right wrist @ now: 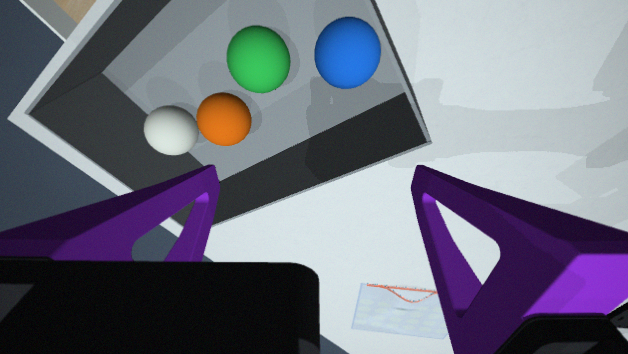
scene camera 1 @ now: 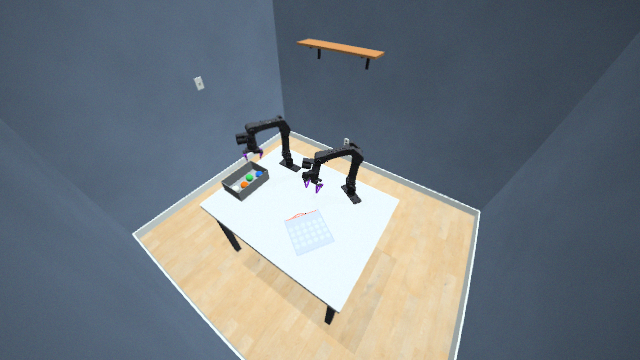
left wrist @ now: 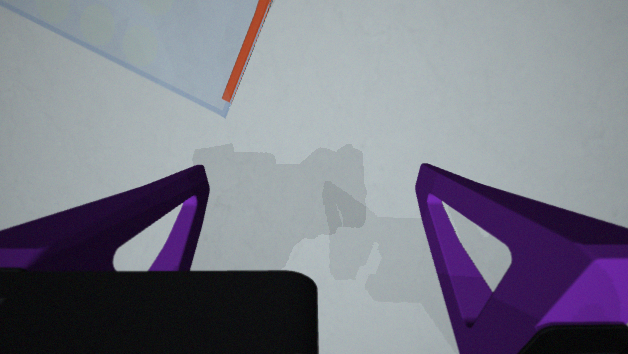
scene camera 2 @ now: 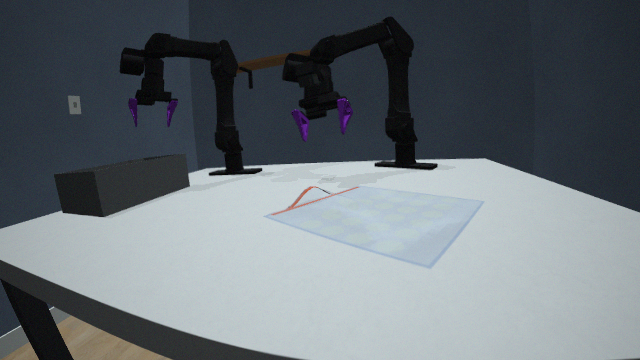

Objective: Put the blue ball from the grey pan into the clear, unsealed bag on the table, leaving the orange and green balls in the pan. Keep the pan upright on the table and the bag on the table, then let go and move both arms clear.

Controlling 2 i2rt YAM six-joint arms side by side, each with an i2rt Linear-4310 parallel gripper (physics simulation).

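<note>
The blue ball lies in the grey pan, near one end. The green ball and orange ball lie in the pan too. The pan is upright on the table. The clear bag lies flat, its red-orange mouth edge partly arched up. My right gripper is open and empty, above the pan. My left gripper is open and empty, above the table behind the bag's mouth edge.
A white ball lies in the pan, touching or nearly touching the orange ball. The table carries both arm bases, behind the pan and bag. A wooden shelf is on the wall behind the arms.
</note>
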